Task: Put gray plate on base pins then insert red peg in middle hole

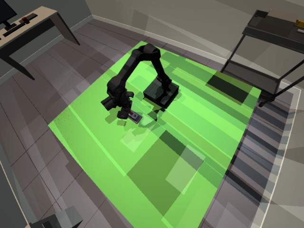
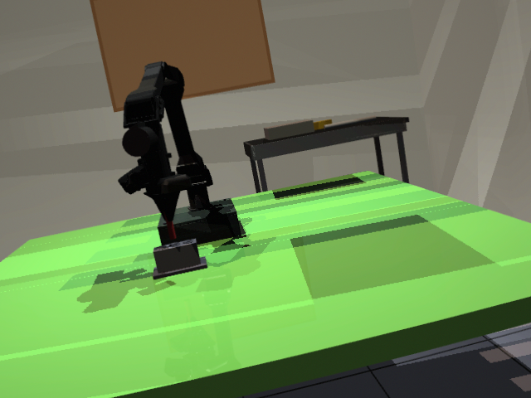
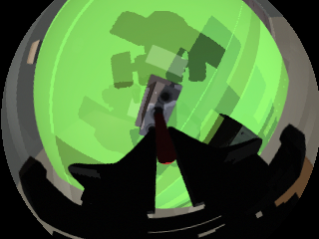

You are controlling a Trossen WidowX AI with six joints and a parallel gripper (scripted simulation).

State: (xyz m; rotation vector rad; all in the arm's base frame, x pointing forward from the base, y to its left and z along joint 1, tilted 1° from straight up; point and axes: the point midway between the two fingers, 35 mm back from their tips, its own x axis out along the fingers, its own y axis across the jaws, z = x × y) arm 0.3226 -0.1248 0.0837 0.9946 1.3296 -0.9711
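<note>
Now: gripper tip 7 cm above the gray plate. From my gripper tip the other things lie so: red peg: right at my gripper tip.
</note>
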